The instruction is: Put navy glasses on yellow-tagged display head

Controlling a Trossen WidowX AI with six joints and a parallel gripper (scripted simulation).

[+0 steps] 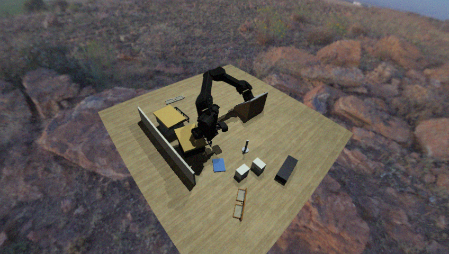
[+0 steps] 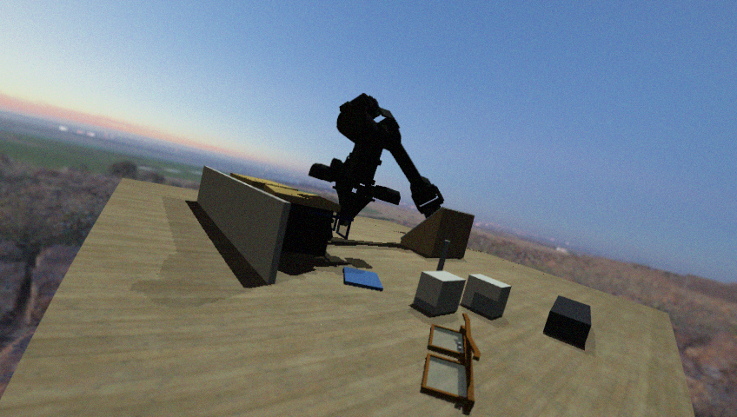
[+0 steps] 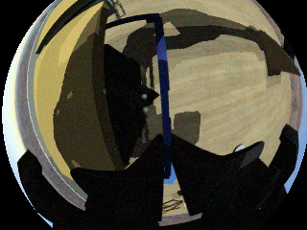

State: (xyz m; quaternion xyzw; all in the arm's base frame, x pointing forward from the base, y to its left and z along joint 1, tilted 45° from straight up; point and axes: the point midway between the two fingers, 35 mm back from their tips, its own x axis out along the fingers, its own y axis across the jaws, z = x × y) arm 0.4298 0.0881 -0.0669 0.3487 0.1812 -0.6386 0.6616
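Now: the blue pad 120 mm to the left of my gripper tip, 60 mm below it and 20 mm ahead of it. From my gripper tip the other things lie so: grey post 160 mm behind, 140 mm to the left, 40 mm below; then black box 380 mm to the left, 240 mm behind, 50 mm below; then long white wall 200 mm ahead, 160 mm to the right, 10 mm below.
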